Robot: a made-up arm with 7 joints. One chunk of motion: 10 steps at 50 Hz.
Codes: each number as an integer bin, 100 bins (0 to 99) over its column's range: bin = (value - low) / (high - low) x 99, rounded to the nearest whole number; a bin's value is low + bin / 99 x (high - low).
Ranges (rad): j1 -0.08..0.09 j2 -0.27..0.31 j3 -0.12..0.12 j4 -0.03..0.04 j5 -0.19..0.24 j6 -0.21..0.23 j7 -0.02..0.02
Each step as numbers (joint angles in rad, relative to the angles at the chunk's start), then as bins.
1 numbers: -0.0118 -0.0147 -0.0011 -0.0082 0.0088 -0.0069 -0.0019
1 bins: 40 44 49 31 46 46 45
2 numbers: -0.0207 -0.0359 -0.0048 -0.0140 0.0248 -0.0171 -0.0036
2 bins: 35 40 48 23 49 43 41
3 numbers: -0.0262 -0.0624 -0.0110 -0.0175 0.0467 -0.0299 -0.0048
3 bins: 31 35 45 18 54 41 38
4 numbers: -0.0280 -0.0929 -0.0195 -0.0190 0.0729 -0.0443 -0.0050
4 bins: 30 30 41 16 61 37 37
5 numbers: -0.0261 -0.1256 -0.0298 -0.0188 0.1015 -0.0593 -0.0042
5 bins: 31 25 37 16 67 34 39
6 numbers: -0.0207 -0.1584 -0.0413 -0.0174 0.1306 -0.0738 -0.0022
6 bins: 35 19 32 18 74 31 44
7 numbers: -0.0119 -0.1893 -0.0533 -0.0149 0.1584 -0.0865 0.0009
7 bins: 40 14 28 21 80 28 52
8 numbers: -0.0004 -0.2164 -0.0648 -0.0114 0.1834 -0.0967 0.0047
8 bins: 46 9 23 26 86 25 61
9 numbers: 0.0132 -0.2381 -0.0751 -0.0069 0.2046 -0.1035 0.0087
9 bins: 54 5 19 33 91 24 71
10 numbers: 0.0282 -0.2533 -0.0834 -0.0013 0.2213 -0.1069 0.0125
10 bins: 63 3 15 41 95 23 80
